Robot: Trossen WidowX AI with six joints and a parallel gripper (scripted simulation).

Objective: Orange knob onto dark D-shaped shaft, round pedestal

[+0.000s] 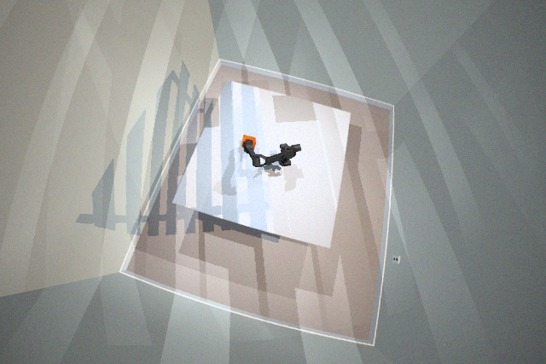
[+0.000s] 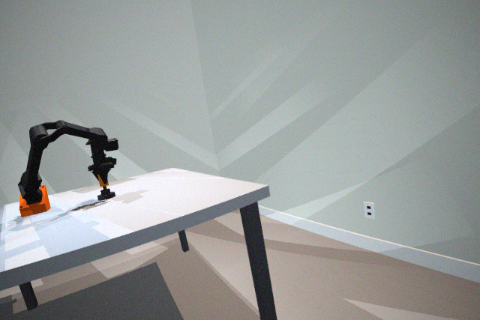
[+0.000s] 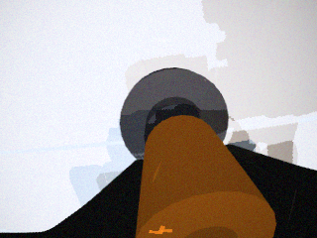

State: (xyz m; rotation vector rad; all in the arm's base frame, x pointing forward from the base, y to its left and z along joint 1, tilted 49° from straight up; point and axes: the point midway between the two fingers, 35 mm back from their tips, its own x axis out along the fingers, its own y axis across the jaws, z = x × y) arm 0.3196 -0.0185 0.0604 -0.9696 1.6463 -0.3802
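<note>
Right now the orange knob is 20 mm above my gripper tip. Round my gripper tip: dark round pedestal: 40 mm below.
</note>
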